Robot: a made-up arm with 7 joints. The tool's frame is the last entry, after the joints. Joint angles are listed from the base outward.
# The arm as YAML. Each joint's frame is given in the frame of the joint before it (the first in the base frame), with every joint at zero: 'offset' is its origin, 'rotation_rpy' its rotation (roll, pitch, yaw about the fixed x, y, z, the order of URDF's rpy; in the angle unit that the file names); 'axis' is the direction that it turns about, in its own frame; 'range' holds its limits. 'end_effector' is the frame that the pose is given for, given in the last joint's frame.
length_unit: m
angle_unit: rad
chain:
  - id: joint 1
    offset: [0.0, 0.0, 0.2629]
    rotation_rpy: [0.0, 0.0, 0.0]
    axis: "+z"
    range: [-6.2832, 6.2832]
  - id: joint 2
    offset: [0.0, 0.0, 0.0]
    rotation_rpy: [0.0, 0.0, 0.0]
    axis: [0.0, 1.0, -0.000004]
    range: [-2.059, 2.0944]
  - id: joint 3
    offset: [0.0, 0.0, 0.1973]
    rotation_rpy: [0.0, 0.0, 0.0]
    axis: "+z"
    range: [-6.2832, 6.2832]
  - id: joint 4
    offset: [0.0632, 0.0, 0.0]
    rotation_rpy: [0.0, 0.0, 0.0]
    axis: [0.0, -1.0, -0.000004]
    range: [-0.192, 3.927]
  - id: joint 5
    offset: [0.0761, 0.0, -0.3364]
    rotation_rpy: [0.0, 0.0, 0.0]
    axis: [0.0, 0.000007, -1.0]
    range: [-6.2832, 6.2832]
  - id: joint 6
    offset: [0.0, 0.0, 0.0]
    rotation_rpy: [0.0, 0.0, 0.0]
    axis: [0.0, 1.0, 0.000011]
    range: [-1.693, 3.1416]
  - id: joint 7
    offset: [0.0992, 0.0, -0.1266]
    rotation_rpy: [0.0, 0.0, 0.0]
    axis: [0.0, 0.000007, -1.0]
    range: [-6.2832, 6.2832]
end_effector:
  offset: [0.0, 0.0, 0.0]
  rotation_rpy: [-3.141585, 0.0, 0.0]
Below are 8 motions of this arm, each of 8 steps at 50 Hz.
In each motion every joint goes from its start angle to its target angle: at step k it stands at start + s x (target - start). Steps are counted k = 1, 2, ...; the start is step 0. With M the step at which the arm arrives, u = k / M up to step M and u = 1 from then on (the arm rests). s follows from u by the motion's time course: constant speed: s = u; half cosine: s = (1 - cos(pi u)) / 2; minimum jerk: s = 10 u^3 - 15 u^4 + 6 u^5.
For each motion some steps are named. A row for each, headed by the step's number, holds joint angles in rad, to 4 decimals.
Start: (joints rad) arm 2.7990 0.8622 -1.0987 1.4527 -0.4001 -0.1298 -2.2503
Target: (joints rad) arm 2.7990 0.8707 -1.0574 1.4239 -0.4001 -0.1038 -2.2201
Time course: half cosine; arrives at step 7
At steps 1, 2, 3, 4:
1: 2.7990 0.8626 -1.0967 1.4513 -0.4001 -0.1285 -2.2488
2: 2.7990 0.8638 -1.0909 1.4473 -0.4001 -0.1249 -2.2446
3: 2.7990 0.8655 -1.0826 1.4415 -0.4001 -0.1197 -2.2386
4: 2.7990 0.8674 -1.0735 1.4351 -0.4001 -0.1139 -2.2318

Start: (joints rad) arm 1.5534 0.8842 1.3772 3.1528 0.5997 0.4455 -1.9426
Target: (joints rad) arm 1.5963 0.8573 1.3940 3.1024 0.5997 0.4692 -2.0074
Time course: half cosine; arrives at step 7
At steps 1, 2, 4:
1: 1.5555 0.8829 1.3780 3.1503 0.5997 0.4467 -1.9458
2: 1.5615 0.8791 1.3804 3.1433 0.5997 0.4500 -1.9548
4: 1.5796 0.8678 1.3875 3.1220 0.5997 0.4600 -1.9822

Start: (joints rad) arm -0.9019 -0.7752 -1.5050 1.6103 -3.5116 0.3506 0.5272
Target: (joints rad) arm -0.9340 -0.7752 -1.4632 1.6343 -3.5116 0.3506 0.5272
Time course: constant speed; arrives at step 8
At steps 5, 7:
5: -0.9220 -0.7752 -1.4789 1.6253 -3.5116 0.3506 0.5272
7: -0.9300 -0.7752 -1.4684 1.6313 -3.5116 0.3506 0.5272

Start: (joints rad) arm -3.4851 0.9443 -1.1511 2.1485 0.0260 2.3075 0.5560
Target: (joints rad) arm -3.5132 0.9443 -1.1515 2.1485 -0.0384 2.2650 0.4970
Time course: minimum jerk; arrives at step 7
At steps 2, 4, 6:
2: -3.4892 0.9443 -1.1512 2.1485 0.0167 2.3014 0.5475
4: -3.5029 0.9443 -1.1514 2.1485 -0.0147 2.2806 0.5187
6: -3.5125 0.9443 -1.1515 2.1485 -0.0369 2.2660 0.4984

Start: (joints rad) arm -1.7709 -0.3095 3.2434 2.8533 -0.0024 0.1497 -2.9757
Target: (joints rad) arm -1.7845 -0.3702 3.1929 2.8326 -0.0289 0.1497 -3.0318
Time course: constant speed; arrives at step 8
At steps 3, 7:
3: -1.7760 -0.3323 3.2245 2.8455 -0.0123 0.1497 -2.9967
7: -1.7828 -0.3626 3.1992 2.8352 -0.0256 0.1497 -3.0248

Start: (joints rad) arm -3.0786 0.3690 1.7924 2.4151 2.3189 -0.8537 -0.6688
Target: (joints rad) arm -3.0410 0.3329 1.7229 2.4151 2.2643 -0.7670 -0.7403
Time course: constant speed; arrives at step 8
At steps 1, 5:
1: -3.0739 0.3645 1.7837 2.4151 2.3121 -0.8429 -0.6777
5: -3.0551 0.3464 1.7490 2.4151 2.2848 -0.7995 -0.7135

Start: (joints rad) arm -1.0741 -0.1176 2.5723 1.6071 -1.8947 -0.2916 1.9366
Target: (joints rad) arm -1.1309 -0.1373 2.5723 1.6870 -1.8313 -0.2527 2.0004
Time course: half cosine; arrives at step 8
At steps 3, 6, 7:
3: -1.0916 -0.1237 2.5723 1.6318 -1.8751 -0.2796 1.9563
6: -1.1226 -0.1344 2.5723 1.6753 -1.8406 -0.2584 1.9911
7: -1.1287 -0.1366 2.5723 1.6840 -1.8337 -0.2542 1.9980

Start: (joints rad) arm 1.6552 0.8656 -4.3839 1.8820 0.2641 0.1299 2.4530
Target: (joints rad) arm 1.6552 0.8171 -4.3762 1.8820 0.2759 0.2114 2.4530
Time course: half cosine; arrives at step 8
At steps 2, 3, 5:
2: 1.6552 0.8585 -4.3828 1.8820 0.2658 0.1418 2.4530
3: 1.6552 0.8506 -4.3815 1.8820 0.2677 0.1551 2.4530
5: 1.6552 0.8321 -4.3786 1.8820 0.2723 0.1862 2.4530

